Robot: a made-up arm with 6 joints.
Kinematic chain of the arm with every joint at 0, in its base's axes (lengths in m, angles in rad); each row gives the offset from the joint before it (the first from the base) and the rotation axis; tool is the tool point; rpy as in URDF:
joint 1: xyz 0 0 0.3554 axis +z
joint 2: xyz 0 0 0 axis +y
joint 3: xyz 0.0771 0 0.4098 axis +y
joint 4: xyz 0.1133 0 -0.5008 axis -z
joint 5: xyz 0 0 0 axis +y
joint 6: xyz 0.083 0 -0.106 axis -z
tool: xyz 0 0 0 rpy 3.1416 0 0
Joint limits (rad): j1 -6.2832..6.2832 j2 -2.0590..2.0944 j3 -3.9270..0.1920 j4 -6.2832..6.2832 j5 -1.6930..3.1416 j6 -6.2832..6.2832
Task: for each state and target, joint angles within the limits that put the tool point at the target. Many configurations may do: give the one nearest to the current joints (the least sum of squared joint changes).
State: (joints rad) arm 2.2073 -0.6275 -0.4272 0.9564 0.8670 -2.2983
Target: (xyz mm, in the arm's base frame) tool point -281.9 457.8 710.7
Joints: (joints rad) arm 2.1030 -0.4386 -0.8915 0.9652 0.7604 -2.2983
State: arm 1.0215 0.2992 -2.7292 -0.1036 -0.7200 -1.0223
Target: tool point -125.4 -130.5 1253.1
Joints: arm 0.9310 0.0034 -3.1698 -0.1695 -0.9539 -1.0223
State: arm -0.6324 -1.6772 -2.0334 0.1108 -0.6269 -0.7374
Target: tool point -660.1 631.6 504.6
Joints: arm -0.7786 -1.9758 -1.8375 0.1037 -0.8908 -0.7374
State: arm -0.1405 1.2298 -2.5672 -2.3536 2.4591 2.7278
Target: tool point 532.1 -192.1 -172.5
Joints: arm -0.1738 1.6214 -1.5863 -2.0749 2.8368 2.7278
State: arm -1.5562 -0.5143 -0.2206 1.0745 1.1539 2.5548
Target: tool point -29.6 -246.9 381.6
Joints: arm -1.9636 -1.0205 -0.0259 0.8548 1.3867 2.5548
